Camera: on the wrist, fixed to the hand. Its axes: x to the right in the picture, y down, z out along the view.
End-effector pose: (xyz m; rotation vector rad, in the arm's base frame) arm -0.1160 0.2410 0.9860 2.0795 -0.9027 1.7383
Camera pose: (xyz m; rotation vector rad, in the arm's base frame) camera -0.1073 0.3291 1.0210 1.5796 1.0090 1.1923
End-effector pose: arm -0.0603 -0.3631 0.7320 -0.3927 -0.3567 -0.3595
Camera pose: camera -0.0698 -0.4561 0.7143 0.4076 -0.3065 -1.8156
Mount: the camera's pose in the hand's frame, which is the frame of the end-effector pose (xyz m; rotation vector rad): 0.0095 -0.0787 -0.0526 0.3721 0.3573 -1.5502
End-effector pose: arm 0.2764 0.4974 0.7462 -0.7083 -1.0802 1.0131
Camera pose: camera 0.3517 0.4755 0.8001 0.3263 -0.7517 -0.2741
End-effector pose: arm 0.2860 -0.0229 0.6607 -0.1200 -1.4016 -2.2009
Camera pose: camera 0.2512 -0.0463 0.5753 -1.3342 1.2742 1.7543
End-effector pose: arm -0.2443 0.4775 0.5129 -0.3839 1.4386 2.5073
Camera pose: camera -0.2221 0.4714 0.4206 -1.2601 0.9341 0.9338
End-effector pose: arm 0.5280 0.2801 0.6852 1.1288 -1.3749 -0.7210
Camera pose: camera 0.5969 0.2542 0.6249 2.4681 -0.0786 -1.2154
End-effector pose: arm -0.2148 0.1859 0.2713 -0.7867 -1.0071 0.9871
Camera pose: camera -0.1406 0.1616 0.3257 0.2375 -0.7599 -0.3244
